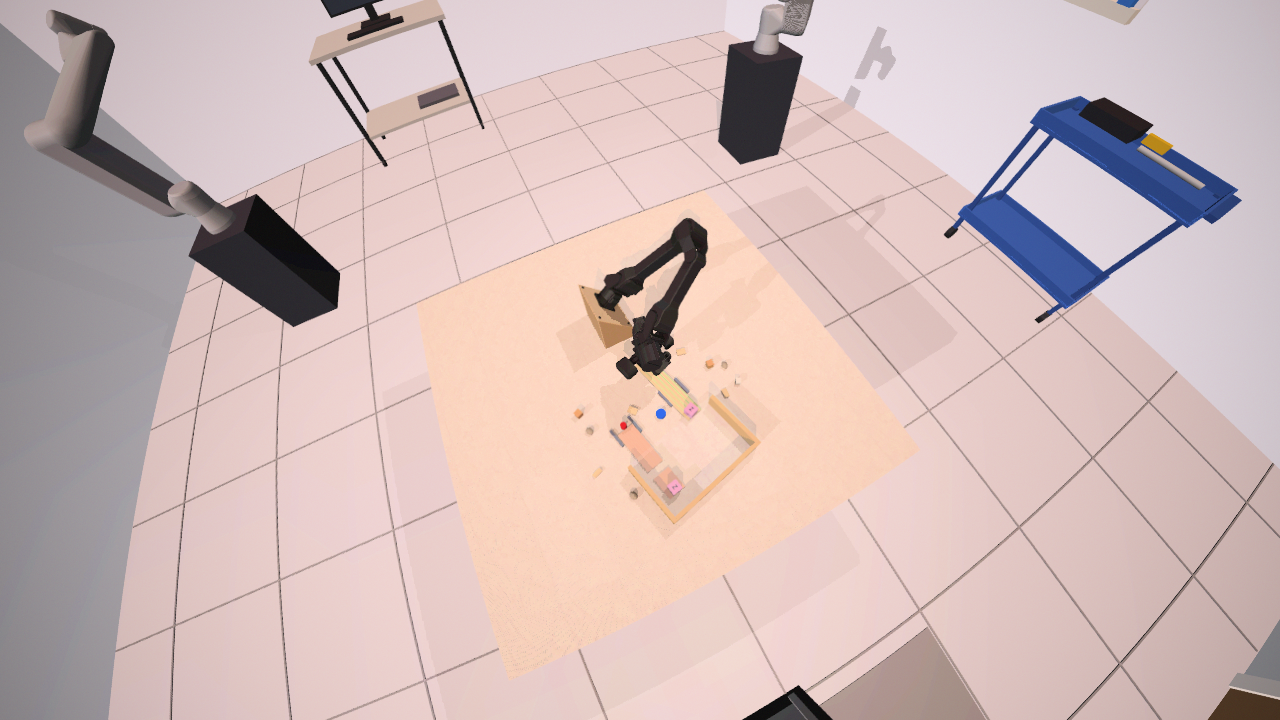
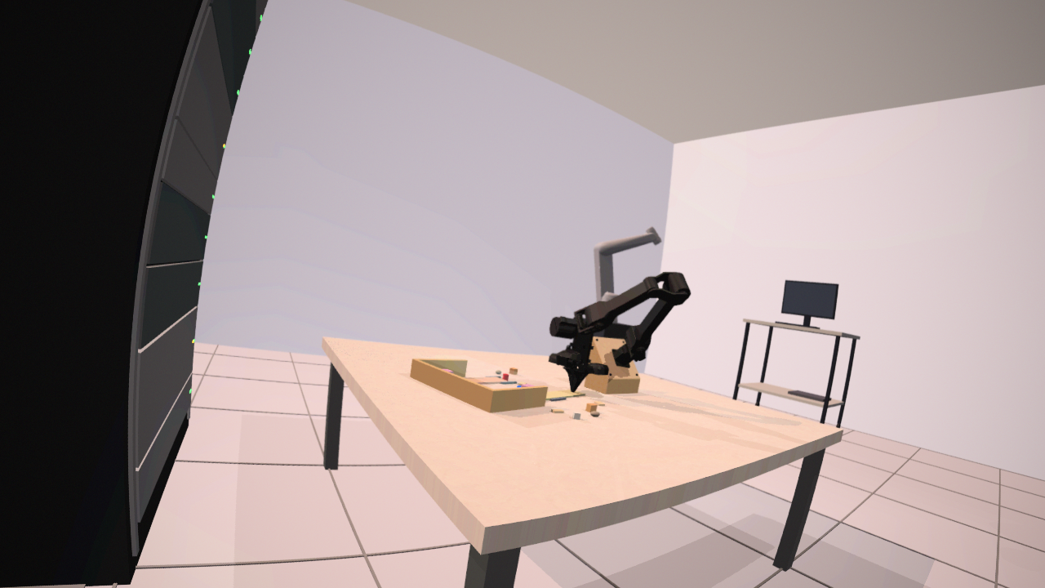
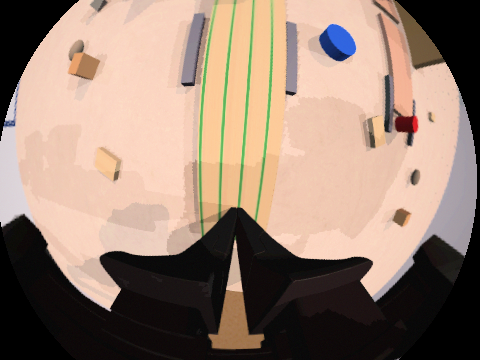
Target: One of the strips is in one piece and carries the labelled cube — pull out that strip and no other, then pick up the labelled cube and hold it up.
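Right now the blue disc is 160 mm ahead of my gripper tip and 20 mm to the right of it. The rest, counted from my gripper tip: red piece: 160 mm ahead, 140 mm to the right, 10 mm above.
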